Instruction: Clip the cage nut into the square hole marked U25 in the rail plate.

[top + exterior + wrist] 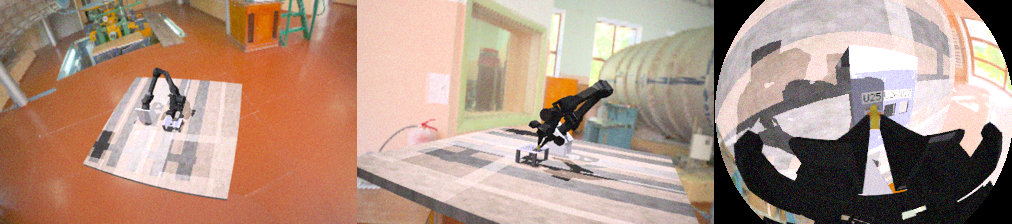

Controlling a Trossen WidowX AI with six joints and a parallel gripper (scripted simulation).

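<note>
Right now my gripper tip is 10 mm above the small yellow cage nut. From my gripper tip the other things lie so: label 20 mm ahead, 30 mm to the right, 10 mm below.
</note>
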